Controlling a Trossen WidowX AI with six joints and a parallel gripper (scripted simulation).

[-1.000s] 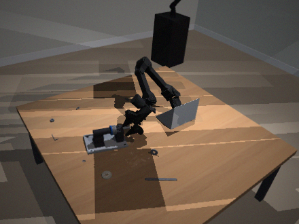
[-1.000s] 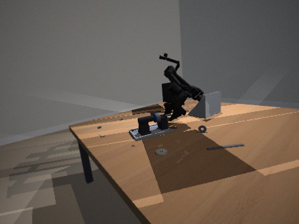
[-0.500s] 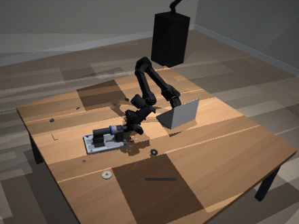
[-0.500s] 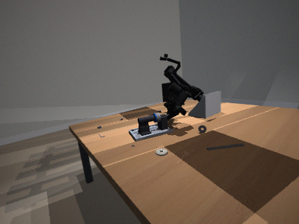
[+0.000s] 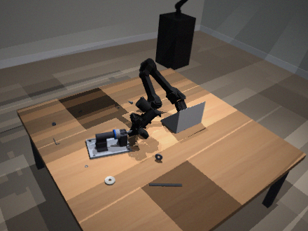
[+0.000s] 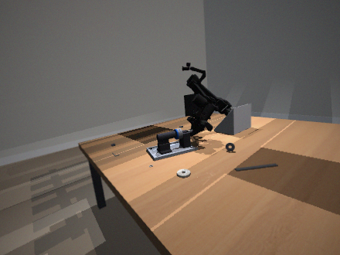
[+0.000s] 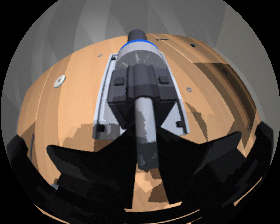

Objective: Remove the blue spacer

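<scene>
Now: the grey piece 60 mm ahead of my gripper tip, 20 mm to the right of it and 20 mm above it. The rest, counted from my gripper tip: blue spacer: 70 mm ahead, 30 mm to the right, 20 mm above; then shaft: 30 mm ahead, 30 mm above, 10 mm to the right; then dark flat bar: 360 mm to the left, 50 mm below, 50 mm ahead.
</scene>
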